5 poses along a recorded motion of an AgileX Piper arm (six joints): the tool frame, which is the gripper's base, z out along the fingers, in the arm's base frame.
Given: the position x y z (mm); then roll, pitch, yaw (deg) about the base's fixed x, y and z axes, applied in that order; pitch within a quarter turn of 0, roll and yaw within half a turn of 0.
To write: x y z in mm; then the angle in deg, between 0 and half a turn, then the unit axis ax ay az. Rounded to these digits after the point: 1 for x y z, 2 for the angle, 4 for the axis.
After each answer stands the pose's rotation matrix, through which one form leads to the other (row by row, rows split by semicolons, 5 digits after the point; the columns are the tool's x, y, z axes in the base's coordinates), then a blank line. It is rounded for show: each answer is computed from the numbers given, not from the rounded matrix.
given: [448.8 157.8 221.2 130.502 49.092 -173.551]
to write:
[448.8 157.8 221.2 138.38 -0.2355 0.8719 0.4294]
-0.65070 -0.64398 0.40234; -0.07355 0.58082 0.81070; -0.75576 0.49793 -0.42531

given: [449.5 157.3 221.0 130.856 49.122 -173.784]
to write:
[449.5 157.3 221.0 138.17 -0.2328 0.8742 0.4262]
-0.65060 -0.63935 0.40981; -0.07086 0.58839 0.80546; -0.75610 0.49500 -0.42812

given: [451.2 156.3 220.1 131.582 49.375 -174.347]
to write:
[451.2 156.3 220.1 137.54 -0.2274 0.8789 0.4194]
-0.64794 -0.63034 0.42760; -0.06414 0.60454 0.79399; -0.75899 0.48703 -0.43213

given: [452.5 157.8 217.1 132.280 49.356 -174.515]
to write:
[452.5 157.8 217.1 137.33 -0.2238 0.8825 0.4138]
-0.64837 -0.62312 0.43741; -0.06226 0.61601 0.78527; -0.75877 0.48192 -0.43820

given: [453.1 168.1 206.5 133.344 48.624 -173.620]
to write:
[453.1 168.1 206.5 138.12 -0.2242 0.8849 0.4083]
-0.65690 -0.61861 0.43105; -0.07345 0.62149 0.77998; -0.75039 0.48071 -0.45369

